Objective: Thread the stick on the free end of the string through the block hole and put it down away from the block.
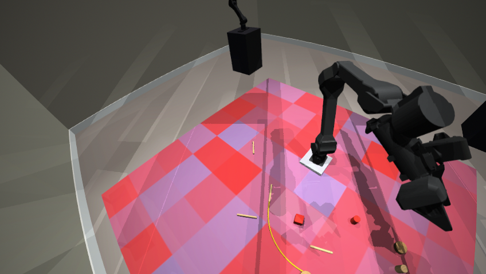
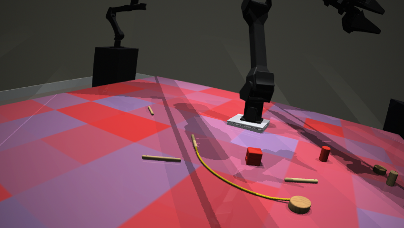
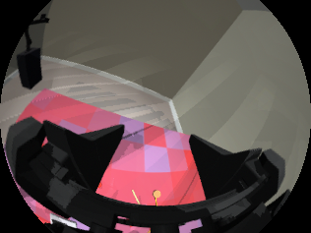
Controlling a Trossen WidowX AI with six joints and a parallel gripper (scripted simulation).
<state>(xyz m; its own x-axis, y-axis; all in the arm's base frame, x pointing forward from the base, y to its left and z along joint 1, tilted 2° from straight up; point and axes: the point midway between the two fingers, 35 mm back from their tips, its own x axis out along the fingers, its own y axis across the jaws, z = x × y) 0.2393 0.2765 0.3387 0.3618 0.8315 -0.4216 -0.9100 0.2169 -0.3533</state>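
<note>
Right now my gripper tip is 34 cm above the red block, 23 cm to the left of it and 4 cm short of it. Round my gripper tip: red cylinder 34 cm below, 7 cm behind, 6 cm to the right; then round wooden button 35 cm below, 19 cm ahead, 12 cm to the right; then wooden peg 34 cm below, 12 cm to the left.
</note>
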